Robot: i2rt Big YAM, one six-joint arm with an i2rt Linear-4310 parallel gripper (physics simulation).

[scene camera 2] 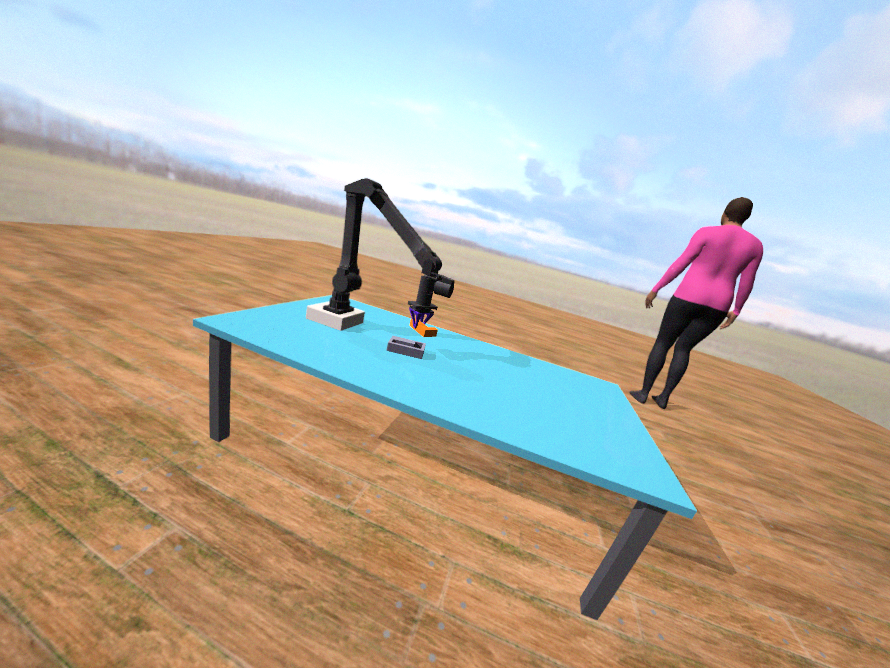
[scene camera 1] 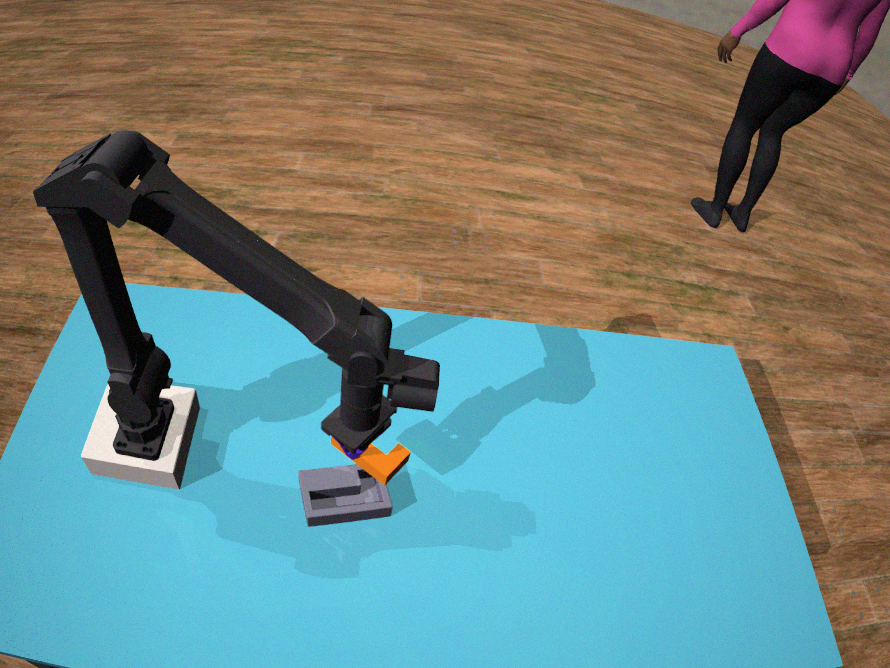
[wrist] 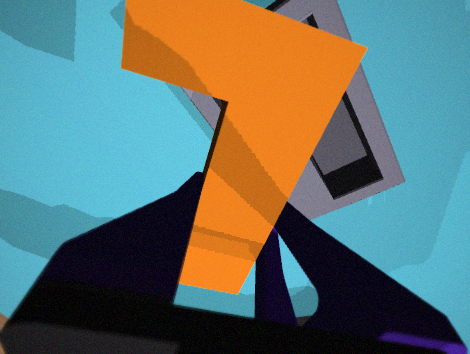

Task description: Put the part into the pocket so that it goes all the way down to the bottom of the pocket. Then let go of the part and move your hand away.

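My gripper is shut on the long arm of the orange L-shaped part. The orange part is held above the table, its short arm away from the gripper. The grey block with the L-shaped pocket lies on the table below. In scene camera 1 the part overlaps the block's back right corner. In the wrist view the part covers much of the block, is turned relative to the pocket, and hides part of it.
The blue table carries the arm's white base block at the left. A person in a pink top stands on the wooden floor beyond the table's far side.
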